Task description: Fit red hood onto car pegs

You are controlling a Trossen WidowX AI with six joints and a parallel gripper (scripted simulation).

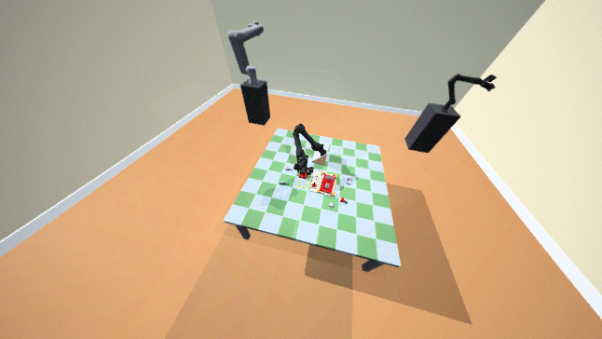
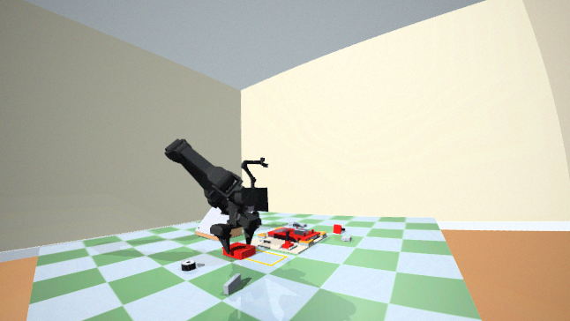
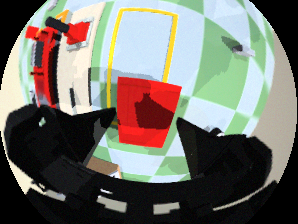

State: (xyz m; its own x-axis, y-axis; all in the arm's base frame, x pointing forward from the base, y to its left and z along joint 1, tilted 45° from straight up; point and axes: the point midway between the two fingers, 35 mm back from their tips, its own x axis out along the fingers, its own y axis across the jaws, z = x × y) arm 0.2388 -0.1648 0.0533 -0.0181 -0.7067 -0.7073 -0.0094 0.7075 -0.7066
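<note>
The red hood lies right at my gripper tip. The rest, counted from my gripper tip: grey engine block: 250 mm to the left, 100 mm ahead, 10 mm above; then black wheel: 170 mm to the right, 30 mm behind; then beige jig: 230 mm to the left, 60 mm ahead.
</note>
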